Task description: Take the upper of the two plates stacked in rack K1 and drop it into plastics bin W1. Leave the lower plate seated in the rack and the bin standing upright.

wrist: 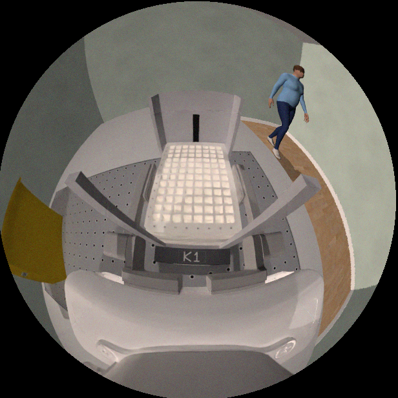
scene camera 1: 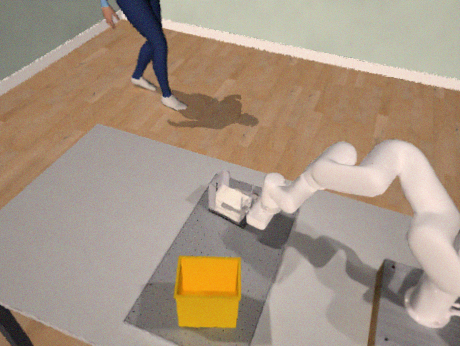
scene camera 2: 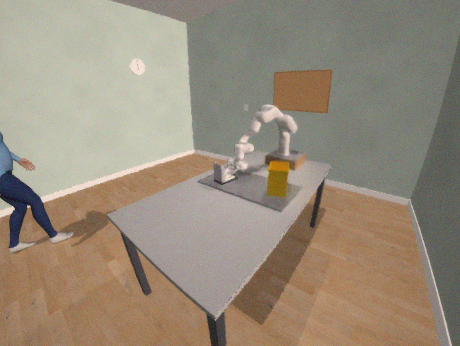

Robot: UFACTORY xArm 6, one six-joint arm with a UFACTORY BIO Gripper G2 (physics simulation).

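Places are measured from the arm's base along level axes (x ahead, y left, z up), in millimetres.
Where they show: hand at its tool point: (scene camera 1: 233, 198) (scene camera 2: 225, 171); arm's base at its link origin: (scene camera 1: 426, 306) (scene camera 2: 283, 153).
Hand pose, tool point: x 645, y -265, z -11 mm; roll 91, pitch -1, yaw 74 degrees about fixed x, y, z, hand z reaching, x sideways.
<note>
Things, the pixels of their top centre, and the offset from my tool point. Level surfaces: height alone.
- upper plate at its top centre: (scene camera 1: 231, 197) 11 mm ahead, 3 mm right, 2 mm up
- rack K1 at its top centre: (scene camera 1: 234, 184) (scene camera 2: 225, 162) 2 mm ahead, 0 mm left, 75 mm up
- Yellow bin W1 at its top centre: (scene camera 1: 208, 276) (scene camera 2: 279, 166) 22 mm back, 402 mm left, 107 mm up
- grey perforated board at its surface level: 73 mm down
- table at its surface level: 86 mm down
The upper plate (scene camera 1: 225, 196) (wrist: 194, 200), white with a grid of square wells, lies roughly level between the posts of rack K1 (scene camera 1: 212, 197) (scene camera 2: 219, 172) (wrist: 172, 117). My gripper (scene camera 1: 241, 201) (wrist: 194, 192) is shut on its long sides. In scene camera 1 a narrow dark gap shows under it, so it seems slightly raised inside the rack. The lower plate is mostly hidden below it; its seating cannot be made out in the wrist view. Yellow bin W1 (scene camera 1: 207, 311) (scene camera 2: 278, 182) (wrist: 32, 230) stands upright, open at the top, apart from the rack.
The rack and bin stand on a grey perforated board (scene camera 1: 197, 245) (scene camera 2: 250, 192) on the table (scene camera 1: 100, 200) (scene camera 2: 200, 235). The rack's tall posts rise around the plate. The arm's base (scene camera 1: 430, 307) is at the right in scene camera 1. A person (scene camera 1: 155, 55) (wrist: 290, 100) stands beyond the table.
</note>
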